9 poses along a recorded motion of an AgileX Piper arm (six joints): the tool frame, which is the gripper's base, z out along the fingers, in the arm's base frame.
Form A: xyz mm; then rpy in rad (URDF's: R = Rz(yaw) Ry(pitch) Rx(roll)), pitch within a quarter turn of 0, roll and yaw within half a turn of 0.
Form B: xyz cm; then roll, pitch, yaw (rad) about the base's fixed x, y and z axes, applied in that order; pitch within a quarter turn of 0, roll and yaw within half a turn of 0. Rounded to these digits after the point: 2 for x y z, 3 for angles.
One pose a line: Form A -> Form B
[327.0, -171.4, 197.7, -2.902, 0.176, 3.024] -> [32.70, -17.14, 19.77, -2.902, 0.176, 3.024]
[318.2, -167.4, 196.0, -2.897, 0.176, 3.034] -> [31.82, -16.74, 19.60, -2.897, 0.176, 3.034]
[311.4, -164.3, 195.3, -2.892, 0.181, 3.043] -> [31.14, -16.43, 19.53, -2.892, 0.181, 3.043]
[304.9, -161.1, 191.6, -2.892, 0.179, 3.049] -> [30.49, -16.11, 19.16, -2.892, 0.179, 3.049]
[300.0, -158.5, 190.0, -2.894, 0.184, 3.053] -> [30.00, -15.85, 19.00, -2.894, 0.184, 3.053]
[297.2, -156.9, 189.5, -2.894, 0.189, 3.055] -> [29.72, -15.69, 18.95, -2.894, 0.189, 3.055]
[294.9, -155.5, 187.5, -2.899, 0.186, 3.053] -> [29.49, -15.55, 18.75, -2.899, 0.186, 3.053]
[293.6, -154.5, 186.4, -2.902, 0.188, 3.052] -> [29.36, -15.45, 18.64, -2.902, 0.188, 3.052]
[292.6, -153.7, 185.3, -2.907, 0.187, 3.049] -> [29.26, -15.37, 18.53, -2.907, 0.187, 3.049]
